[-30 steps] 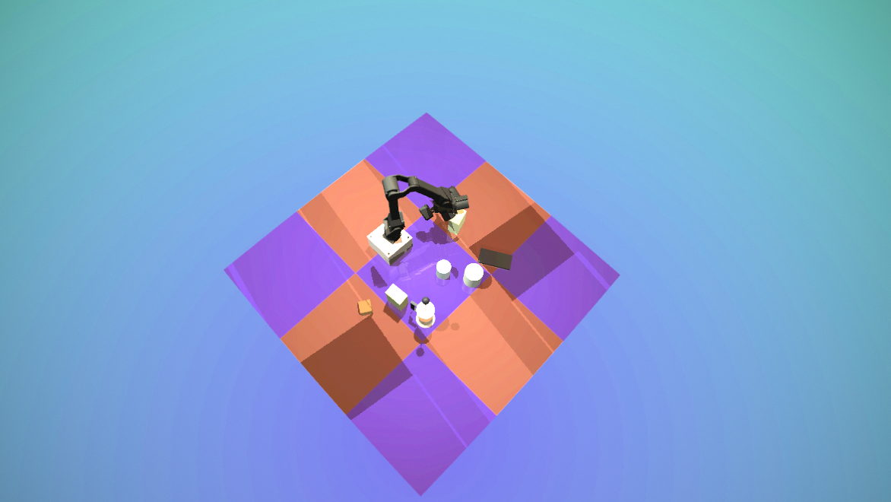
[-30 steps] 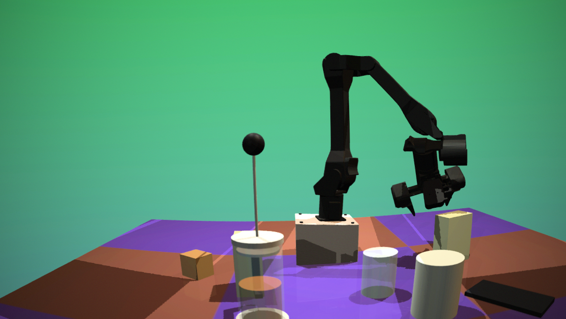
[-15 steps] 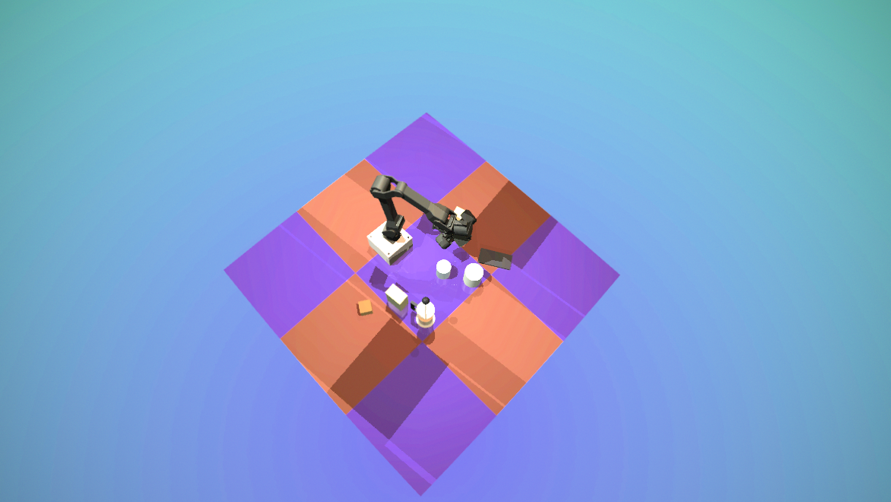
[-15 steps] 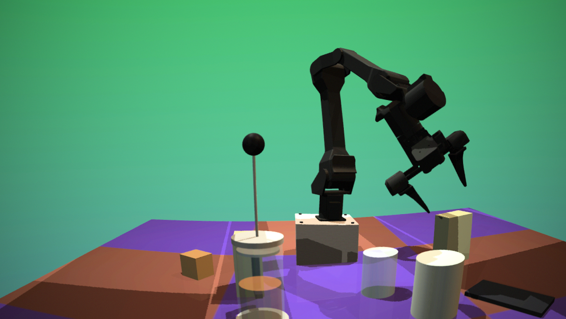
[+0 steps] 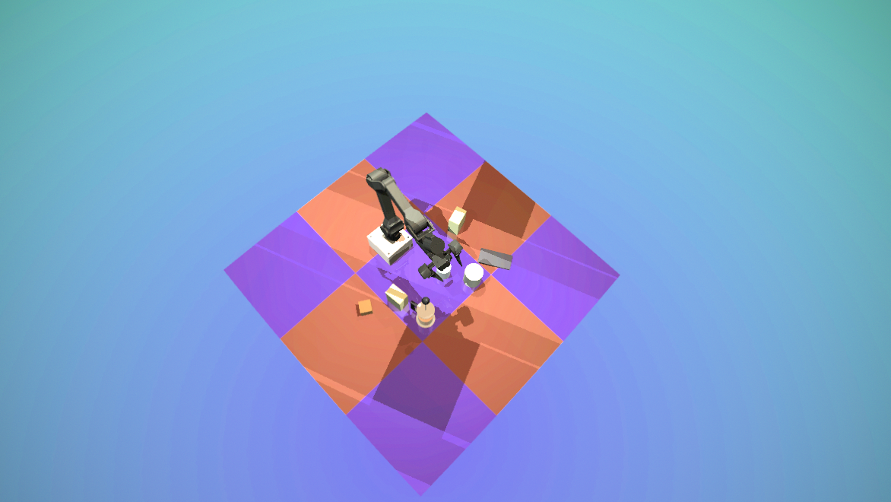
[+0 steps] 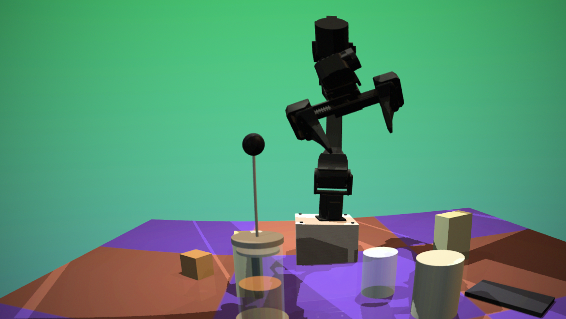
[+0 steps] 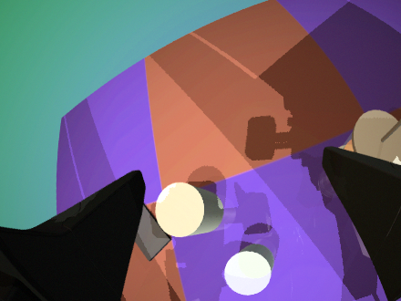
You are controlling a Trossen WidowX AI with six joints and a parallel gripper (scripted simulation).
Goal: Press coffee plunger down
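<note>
The coffee press is 30 mm behind my gripper tip, 150 mm to the right of it and 140 mm below it. The rest, counted from my gripper tip: black slab (60 mm ahead, 270 mm to the left, 270 mm below); then orange cube (240 mm behind, 280 mm to the right, 250 mm below).
</note>
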